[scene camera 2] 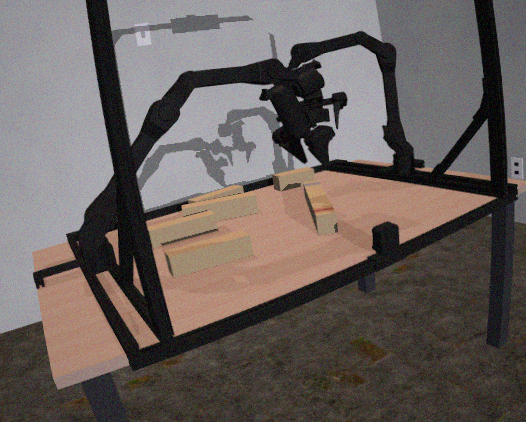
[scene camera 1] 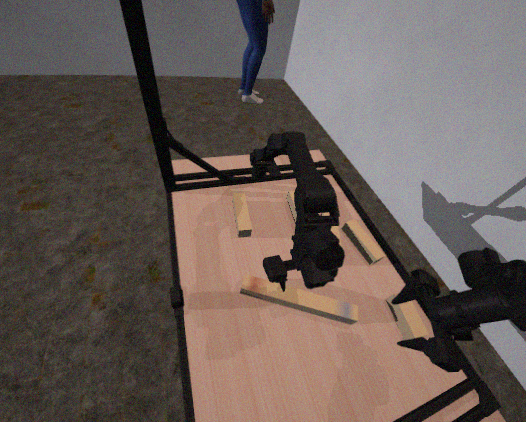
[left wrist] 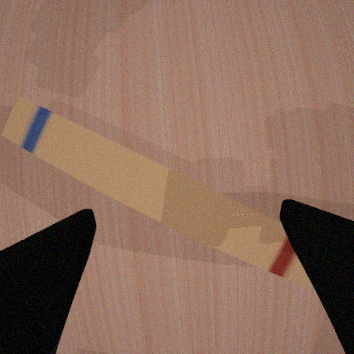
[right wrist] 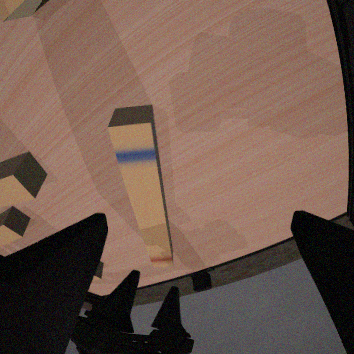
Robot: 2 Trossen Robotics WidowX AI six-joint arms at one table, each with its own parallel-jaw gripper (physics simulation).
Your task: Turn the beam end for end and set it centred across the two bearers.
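Frame: origin at the left arm's base, x back, y up, z left, level; centimetres.
Seen in the pictures: left gripper, fingertip midpoint: (scene camera 2: 316, 165) (scene camera 1: 299, 286) (left wrist: 188, 214) (right wrist: 157, 279); right gripper, fingertip midpoint: (scene camera 1: 395, 322) (right wrist: 201, 222); left arm's base at its link origin: (scene camera 2: 100, 267) (scene camera 1: 258, 173); right arm's base at its link origin: (scene camera 2: 405, 172).
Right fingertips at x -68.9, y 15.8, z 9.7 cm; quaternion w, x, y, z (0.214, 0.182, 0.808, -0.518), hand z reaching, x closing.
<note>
Offsets run from my right fingertips to a thing's middle.
The wooden beam @[dx +14.2, dy -15.5, dz -13.7 cm] (scene camera 1: 300, 301) (scene camera 2: 316, 200) (left wrist: 125, 175) (right wrist: 141, 195) lies flat on the table, with a red band near one end and a blue band near the other. In scene camera 1 the red end is at the left, the blue at the right. Two plain blocks, apart and roughly parallel, look like the bearers @[dx +48.1, dy -15.5, dz -22.4 cm] (scene camera 1: 242, 212) (scene camera 2: 210, 256); the second @[dx +45.7, dy -15.5, dz -0.2 cm] (scene camera 1: 291, 207) (scene camera 2: 185, 229) is partly behind the left arm in scene camera 1. My left gripper (scene camera 2: 316, 163) (left wrist: 188, 214) (right wrist: 157, 279) is open and empty above the beam. My right gripper (scene camera 1: 397, 322) (right wrist: 201, 222) is open and empty, high above the table.
More plain blocks lie near the wall side: one block (scene camera 1: 362, 241) (scene camera 2: 222, 207) and another @[dx +0.7, dy -15.4, dz +17.0 cm] (scene camera 1: 412, 320) (scene camera 2: 295, 179) at the far edge in scene camera 2. A black frame (scene camera 1: 175, 240) (scene camera 2: 260, 312) rings the table. Both arms are close together over the table.
</note>
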